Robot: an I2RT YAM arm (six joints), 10 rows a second.
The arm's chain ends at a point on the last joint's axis. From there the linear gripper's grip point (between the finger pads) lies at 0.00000 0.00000 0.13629 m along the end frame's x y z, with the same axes.
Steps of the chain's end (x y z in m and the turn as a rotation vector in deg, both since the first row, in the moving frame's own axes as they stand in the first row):
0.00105, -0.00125, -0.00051, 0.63, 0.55, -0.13
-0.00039, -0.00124, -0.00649, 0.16, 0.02, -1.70
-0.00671, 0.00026, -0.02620, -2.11, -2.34, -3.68
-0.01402, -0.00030, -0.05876, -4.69, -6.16, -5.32
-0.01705, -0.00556, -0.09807, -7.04, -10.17, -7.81
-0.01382, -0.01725, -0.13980, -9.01, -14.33, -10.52
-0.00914, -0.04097, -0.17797, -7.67, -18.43, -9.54
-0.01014, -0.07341, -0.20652, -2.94, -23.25, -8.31
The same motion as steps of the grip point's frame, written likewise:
0.00236, -0.00275, -0.00052, 0.63, 0.55, -0.13
-0.00035, -0.00162, -0.00649, 0.16, 0.02, -1.70
-0.01211, 0.00545, -0.02641, -2.11, -2.34, -3.68
-0.02809, 0.01148, -0.06000, -4.69, -6.16, -5.32
-0.03984, 0.01264, -0.10123, -7.04, -10.17, -7.81
-0.04528, 0.00685, -0.14569, -9.01, -14.33, -10.52
-0.05040, -0.01957, -0.18614, -7.67, -18.43, -9.54
-0.06323, -0.06269, -0.21774, -2.94, -23.25, -8.31

